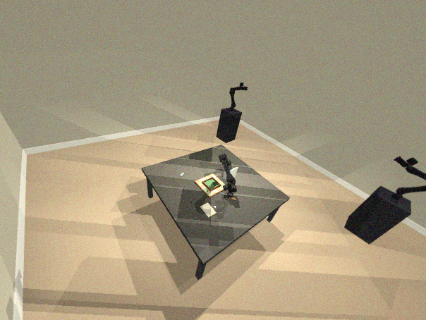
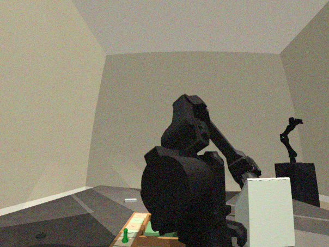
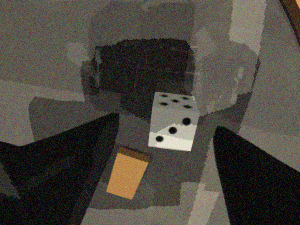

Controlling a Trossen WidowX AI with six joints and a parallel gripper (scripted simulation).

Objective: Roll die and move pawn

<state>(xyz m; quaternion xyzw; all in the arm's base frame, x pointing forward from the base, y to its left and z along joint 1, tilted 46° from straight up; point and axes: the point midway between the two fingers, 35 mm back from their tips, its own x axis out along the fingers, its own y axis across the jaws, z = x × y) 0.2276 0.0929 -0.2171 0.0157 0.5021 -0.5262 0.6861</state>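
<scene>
The white die is 1 cm below my gripper tip. Also, from my gripper tip: small orange block: 6 cm to the left, 2 cm below, 2 cm behind; then green pawn: 19 cm to the right, 15 cm ahead, 1 cm above; then white sheet: 30 cm ahead, 2 cm below, 1 cm to the right.
</scene>
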